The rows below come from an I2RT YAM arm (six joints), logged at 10 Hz.
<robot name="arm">
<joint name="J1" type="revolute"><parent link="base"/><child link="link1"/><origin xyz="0 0 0.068" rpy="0 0 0"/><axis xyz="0 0 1"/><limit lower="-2.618" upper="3.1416"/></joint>
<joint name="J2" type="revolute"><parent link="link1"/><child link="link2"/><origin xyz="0.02 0.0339 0.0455" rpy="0 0 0"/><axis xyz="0 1 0"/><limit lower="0" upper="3.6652"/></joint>
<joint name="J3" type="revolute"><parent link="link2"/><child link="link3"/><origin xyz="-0.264 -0.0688 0" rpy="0 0 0"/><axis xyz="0 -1 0"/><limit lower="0" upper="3.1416"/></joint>
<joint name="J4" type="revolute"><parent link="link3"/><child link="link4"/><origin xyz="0.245 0.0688 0.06" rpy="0 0 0"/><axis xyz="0 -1 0"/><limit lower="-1.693" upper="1.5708"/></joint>
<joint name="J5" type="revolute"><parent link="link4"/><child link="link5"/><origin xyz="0.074 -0.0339 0.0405" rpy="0 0 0"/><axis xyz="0 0 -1"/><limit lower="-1.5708" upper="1.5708"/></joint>
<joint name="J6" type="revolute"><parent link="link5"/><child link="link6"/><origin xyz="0.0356 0 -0.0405" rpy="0 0 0"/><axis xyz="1 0 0"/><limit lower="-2.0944" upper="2.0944"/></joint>
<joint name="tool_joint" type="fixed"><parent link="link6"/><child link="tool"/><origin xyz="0 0 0" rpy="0 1.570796 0"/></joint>
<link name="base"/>
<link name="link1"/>
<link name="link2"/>
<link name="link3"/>
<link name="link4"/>
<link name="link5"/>
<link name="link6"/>
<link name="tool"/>
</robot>
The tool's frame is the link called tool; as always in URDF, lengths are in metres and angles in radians.
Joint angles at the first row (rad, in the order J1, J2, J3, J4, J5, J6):
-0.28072 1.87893 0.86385 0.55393 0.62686 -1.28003
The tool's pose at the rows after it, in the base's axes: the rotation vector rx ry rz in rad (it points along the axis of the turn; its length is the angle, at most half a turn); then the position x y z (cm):
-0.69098 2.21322 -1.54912 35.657 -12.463 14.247
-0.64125 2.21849 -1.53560 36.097 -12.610 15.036
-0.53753 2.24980 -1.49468 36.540 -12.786 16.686
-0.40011 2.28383 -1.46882 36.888 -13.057 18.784
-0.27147 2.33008 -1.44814 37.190 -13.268 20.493
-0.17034 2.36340 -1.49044 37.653 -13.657 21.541
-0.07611 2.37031 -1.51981 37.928 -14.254 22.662
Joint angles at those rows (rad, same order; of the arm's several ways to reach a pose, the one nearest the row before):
-0.28072 1.89836 0.87622 0.58783 0.62970 -1.29600
-0.28072 1.88981 0.90797 0.54496 0.63641 -1.25693
-0.28071 1.85940 0.96474 0.42631 0.65290 -1.16019
-0.28225 1.82700 1.03548 0.28850 0.69011 -1.04785
-0.28224 1.81126 1.11317 0.13668 0.73426 -0.93286
-0.28378 1.82307 1.18404 0.03817 0.80595 -0.86962
-0.29333 1.82958 1.24246 -0.02909 0.85178 -0.81842

